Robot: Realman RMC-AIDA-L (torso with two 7-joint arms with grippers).
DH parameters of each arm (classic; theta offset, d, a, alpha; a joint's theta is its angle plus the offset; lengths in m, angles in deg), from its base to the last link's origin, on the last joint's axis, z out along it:
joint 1: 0 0.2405 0 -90
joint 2: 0 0 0 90
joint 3: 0 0.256 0 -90
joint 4: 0 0 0 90
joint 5: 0 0.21 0 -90
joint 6: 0 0 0 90
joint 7: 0 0.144 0 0
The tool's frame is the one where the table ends.
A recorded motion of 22 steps. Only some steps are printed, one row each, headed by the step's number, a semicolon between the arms.
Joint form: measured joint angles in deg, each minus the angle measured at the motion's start. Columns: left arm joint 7, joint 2, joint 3, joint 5, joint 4, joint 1, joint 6; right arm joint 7, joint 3, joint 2, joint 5, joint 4, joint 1, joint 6.
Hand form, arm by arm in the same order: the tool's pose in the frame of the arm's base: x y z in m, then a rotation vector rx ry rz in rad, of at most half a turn. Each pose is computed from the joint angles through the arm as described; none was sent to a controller.
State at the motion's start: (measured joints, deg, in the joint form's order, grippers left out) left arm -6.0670 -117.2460 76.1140 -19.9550 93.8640 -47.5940 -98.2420; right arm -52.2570 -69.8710 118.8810 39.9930 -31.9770 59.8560 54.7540
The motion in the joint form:
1: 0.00 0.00 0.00 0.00 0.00 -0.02 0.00; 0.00 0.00 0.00 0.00 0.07 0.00 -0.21
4: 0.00 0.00 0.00 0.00 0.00 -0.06 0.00; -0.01 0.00 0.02 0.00 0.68 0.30 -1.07
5: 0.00 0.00 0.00 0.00 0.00 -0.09 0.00; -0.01 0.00 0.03 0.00 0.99 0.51 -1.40
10: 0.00 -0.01 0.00 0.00 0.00 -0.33 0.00; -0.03 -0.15 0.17 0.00 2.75 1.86 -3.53
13: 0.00 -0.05 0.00 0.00 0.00 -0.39 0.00; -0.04 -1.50 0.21 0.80 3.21 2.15 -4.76
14: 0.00 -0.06 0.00 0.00 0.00 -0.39 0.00; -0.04 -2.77 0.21 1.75 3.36 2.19 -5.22
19: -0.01 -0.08 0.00 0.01 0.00 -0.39 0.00; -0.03 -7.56 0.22 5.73 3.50 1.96 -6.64
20: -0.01 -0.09 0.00 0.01 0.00 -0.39 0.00; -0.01 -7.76 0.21 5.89 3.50 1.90 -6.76
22: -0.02 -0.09 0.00 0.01 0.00 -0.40 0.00; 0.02 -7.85 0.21 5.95 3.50 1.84 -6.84
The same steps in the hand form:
1: -0.0754 0.3850 0.0682 -2.0860 -1.2071 0.1957; 0.1460 0.4505 -0.0647 -2.6100 0.6799 -0.2102
4: -0.0751 0.3851 0.0682 -2.0864 -1.2063 0.1953; 0.1458 0.4518 -0.0655 -2.6022 0.6775 -0.2078
5: -0.0749 0.3851 0.0682 -2.0867 -1.2058 0.1951; 0.1453 0.4524 -0.0659 -2.5999 0.6758 -0.2073
10: -0.0733 0.3854 0.0682 -2.0892 -1.2014 0.1931; 0.1411 0.4561 -0.0693 -2.5867 0.6584 -0.2037
13: -0.0728 0.3854 0.0679 -2.0904 -1.2006 0.1925; 0.1391 0.4568 -0.0719 -2.5835 0.6398 -0.2030
14: -0.0728 0.3854 0.0679 -2.0906 -1.2007 0.1925; 0.1379 0.4561 -0.0742 -2.5879 0.6306 -0.2033
19: -0.0728 0.3853 0.0678 -2.0906 -1.2010 0.1924; 0.1345 0.4521 -0.0825 -2.6070 0.6065 -0.1968
20: -0.0728 0.3853 0.0677 -2.0907 -1.2011 0.1923; 0.1348 0.4520 -0.0826 -2.6064 0.6065 -0.1961
22: -0.0727 0.3853 0.0677 -2.0907 -1.2011 0.1922; 0.1351 0.4519 -0.0827 -2.6056 0.6074 -0.1959

